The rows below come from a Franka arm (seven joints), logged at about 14 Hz.
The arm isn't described. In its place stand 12 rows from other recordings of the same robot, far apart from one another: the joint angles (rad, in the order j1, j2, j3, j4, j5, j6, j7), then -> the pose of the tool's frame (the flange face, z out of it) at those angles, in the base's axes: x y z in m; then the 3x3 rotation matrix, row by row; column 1 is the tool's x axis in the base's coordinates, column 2 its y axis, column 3 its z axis.
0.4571, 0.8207, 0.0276, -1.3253, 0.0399, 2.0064, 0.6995 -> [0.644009 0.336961 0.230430], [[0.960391 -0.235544 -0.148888], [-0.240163 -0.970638 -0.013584], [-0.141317 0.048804 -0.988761]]
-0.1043, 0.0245, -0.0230, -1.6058, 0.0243, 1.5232, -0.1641 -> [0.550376 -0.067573 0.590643], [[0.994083 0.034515 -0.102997], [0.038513 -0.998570 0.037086], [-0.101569 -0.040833 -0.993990]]
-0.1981, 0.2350, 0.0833, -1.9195, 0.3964, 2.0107, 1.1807 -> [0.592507 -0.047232 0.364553], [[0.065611 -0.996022 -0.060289], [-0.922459 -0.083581 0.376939], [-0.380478 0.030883 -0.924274]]
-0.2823, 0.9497, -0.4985, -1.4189, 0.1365, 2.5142, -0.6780 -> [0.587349 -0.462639 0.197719], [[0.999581 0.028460 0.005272], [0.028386 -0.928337 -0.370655], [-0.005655 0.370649 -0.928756]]
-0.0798, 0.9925, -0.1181, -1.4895, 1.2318, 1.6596, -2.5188 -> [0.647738 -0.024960 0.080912], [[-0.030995 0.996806 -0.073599], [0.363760 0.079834 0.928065], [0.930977 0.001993 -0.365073]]
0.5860, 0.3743, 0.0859, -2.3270, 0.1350, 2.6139, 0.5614 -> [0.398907 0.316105 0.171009], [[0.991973 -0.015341 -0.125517], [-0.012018 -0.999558 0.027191], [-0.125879 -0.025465 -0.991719]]
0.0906, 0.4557, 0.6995, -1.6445, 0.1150, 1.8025, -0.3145 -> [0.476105 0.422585 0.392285], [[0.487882 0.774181 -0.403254], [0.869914 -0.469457 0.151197], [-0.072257 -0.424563 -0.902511]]
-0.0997, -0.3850, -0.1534, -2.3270, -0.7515, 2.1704, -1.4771 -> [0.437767 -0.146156 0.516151], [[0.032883 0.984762 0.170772], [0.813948 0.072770 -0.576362], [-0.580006 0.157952 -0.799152]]
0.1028, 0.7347, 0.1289, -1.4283, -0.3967, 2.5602, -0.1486 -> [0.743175 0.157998 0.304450], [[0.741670 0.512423 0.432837], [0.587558 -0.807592 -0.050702], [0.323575 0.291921 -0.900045]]
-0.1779, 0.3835, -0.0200, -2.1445, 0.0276, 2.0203, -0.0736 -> [0.498547 -0.098654 0.192482], [[0.867571 -0.153878 -0.472908], [-0.113598 -0.987104 0.112791], [-0.484165 -0.044133 -0.873863]]
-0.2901, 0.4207, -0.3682, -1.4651, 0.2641, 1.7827, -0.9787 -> [0.564964 -0.361765 0.446935], [[0.961110 0.275983 0.010014], [0.272425 -0.953419 0.129528], [0.045296 -0.121763 -0.991525]]
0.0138, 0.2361, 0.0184, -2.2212, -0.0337, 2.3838, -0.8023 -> [0.540431 0.017111 0.262387], [[0.650535 0.756012 -0.072459], [0.756830 -0.653269 -0.021173], [-0.063342 -0.041065 -0.997147]]
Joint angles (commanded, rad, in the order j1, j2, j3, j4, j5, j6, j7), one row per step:
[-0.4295, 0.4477, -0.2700, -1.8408, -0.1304, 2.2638, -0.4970]
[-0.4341, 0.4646, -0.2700, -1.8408, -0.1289, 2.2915, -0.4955]
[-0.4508, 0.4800, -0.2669, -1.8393, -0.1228, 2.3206, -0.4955]
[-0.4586, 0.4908, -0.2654, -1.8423, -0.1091, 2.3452, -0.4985]
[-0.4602, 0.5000, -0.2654, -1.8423, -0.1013, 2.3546, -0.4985]
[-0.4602, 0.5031, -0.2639, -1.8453, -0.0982, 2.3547, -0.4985]
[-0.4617, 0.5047, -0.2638, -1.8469, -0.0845, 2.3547, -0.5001]
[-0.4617, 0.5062, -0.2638, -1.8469, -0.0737, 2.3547, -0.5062]
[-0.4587, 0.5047, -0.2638, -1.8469, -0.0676, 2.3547, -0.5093]
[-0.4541, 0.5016, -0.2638, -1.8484, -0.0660, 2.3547, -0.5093]
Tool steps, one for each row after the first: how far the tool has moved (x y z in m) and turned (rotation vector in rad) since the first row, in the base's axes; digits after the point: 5 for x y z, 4 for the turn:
[0.00025, -0.00318, -0.00818, -0.0073, -0.0082, -0.0011]
[-0.00285, -0.01110, -0.01491, -0.0132, -0.0228, -0.0127]
[-0.00439, -0.01446, -0.02097, -0.0124, -0.0375, -0.0208]
[-0.00462, -0.01534, -0.02594, -0.0097, -0.0409, -0.0259]
[-0.00501, -0.01406, -0.02926, -0.0044, -0.0378, -0.0272]
[-0.00604, -0.01430, -0.03098, 0.0043, -0.0420, -0.0368]
[-0.00605, -0.01413, -0.03195, 0.0110, -0.0453, -0.0384]
[-0.00464, -0.01264, -0.03102, 0.0138, -0.0493, -0.0366]
[-0.00292, -0.01022, -0.02972, 0.0143, -0.0518, -0.0332]

